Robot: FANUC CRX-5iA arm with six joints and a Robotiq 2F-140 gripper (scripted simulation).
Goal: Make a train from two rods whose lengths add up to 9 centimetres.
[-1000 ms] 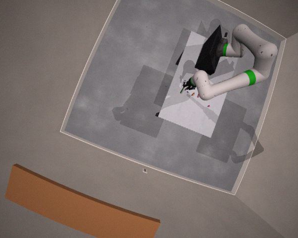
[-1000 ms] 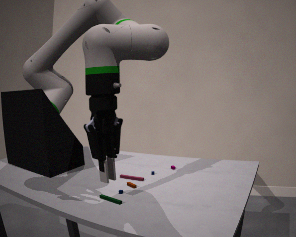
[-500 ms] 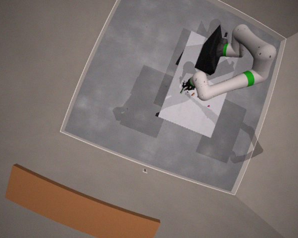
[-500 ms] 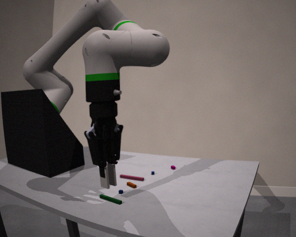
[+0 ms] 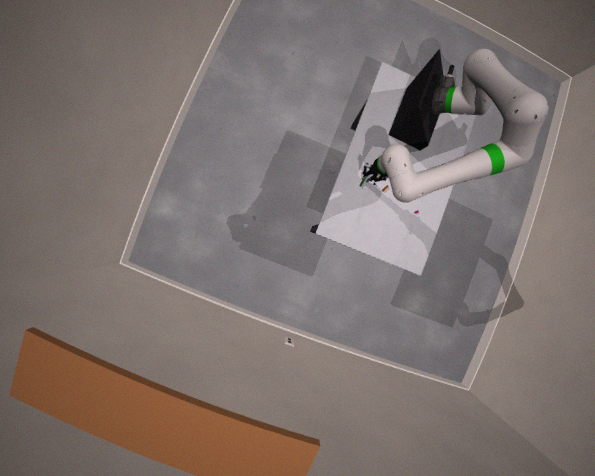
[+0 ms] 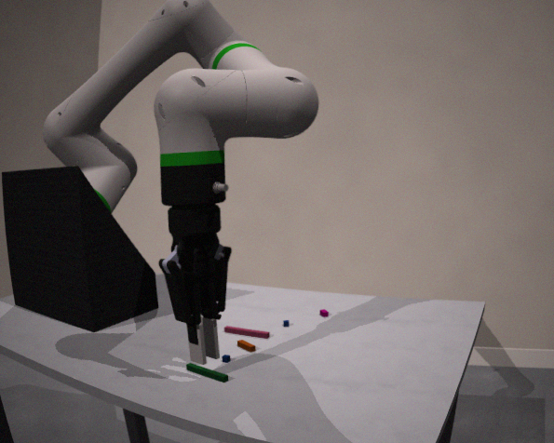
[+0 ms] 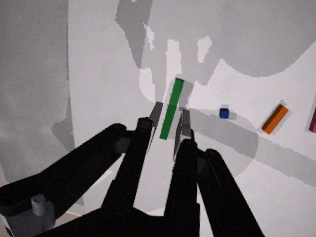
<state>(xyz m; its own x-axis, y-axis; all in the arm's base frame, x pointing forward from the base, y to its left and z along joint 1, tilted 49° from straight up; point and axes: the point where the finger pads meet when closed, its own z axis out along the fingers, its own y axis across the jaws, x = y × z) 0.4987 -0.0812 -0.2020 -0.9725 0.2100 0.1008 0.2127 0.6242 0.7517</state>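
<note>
Right now my hand is 6 cm above the green rod. Round my hand: pink rod (20 cm to the left, 6 cm below, 3 cm behind); orange rod (13 cm to the left, 6 cm below); magenta rod (36 cm to the left, 7 cm ahead, 6 cm below).
</note>
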